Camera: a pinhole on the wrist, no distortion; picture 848 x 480 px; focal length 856.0 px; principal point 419.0 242.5 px. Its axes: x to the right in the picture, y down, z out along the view. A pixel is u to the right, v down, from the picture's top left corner.
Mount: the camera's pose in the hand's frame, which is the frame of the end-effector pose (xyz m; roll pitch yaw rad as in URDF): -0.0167 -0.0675 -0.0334 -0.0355 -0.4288 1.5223
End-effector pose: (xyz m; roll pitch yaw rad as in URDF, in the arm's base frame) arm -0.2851 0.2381 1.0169 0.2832 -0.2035 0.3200
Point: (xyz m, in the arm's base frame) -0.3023 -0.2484 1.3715
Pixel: 384 305
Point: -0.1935 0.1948 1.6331
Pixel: outside the picture
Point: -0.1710 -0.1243 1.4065
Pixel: 486 53
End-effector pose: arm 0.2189 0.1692 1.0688 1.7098 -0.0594 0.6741
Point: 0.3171 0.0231 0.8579
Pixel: 395 227
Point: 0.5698 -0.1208 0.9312
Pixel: 798 18
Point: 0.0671 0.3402 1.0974
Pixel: behind the camera
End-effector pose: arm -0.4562 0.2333 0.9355 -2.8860 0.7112 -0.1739
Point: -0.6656 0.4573 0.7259
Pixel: 728 283
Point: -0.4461 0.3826 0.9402
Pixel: 119 168
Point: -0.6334 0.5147 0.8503
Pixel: 453 451
